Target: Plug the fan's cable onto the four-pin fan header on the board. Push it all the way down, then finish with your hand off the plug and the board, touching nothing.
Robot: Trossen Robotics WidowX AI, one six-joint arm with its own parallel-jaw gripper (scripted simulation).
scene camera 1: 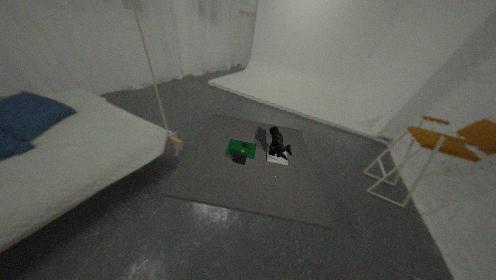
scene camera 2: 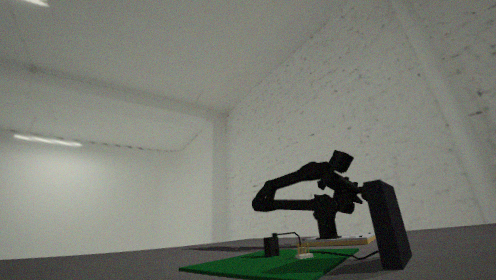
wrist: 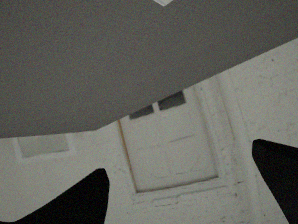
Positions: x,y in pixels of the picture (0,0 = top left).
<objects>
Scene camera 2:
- my gripper: 371,202
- black fan: 394,249
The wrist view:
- my gripper: 181,164
</objects>
